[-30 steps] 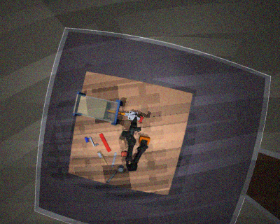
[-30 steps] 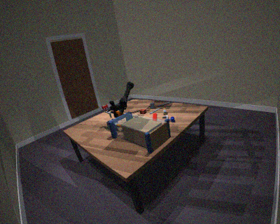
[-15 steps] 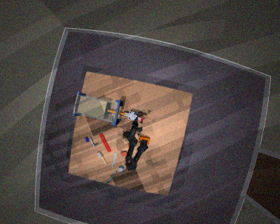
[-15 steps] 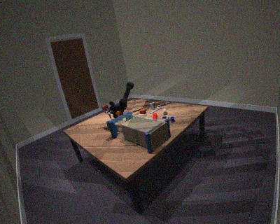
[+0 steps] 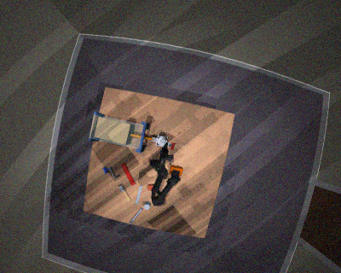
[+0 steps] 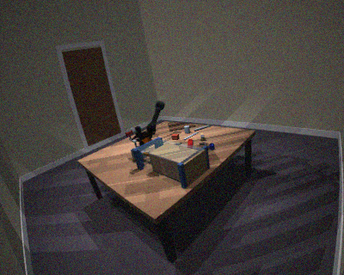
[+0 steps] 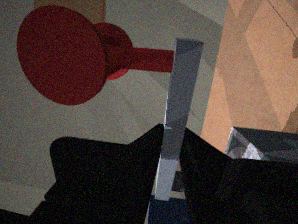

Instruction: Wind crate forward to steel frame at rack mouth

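The red knob is 50 mm behind my gripper tip, 40 mm above it and 20 mm to the left of it. Round my gripper tip: blue frame 210 mm ahead, 50 mm below, 10 mm to the left; grey hand winch 120 mm below, 40 mm ahead; red-knobbed winch handle 10 mm to the left, 10 mm behind, 10 mm above.
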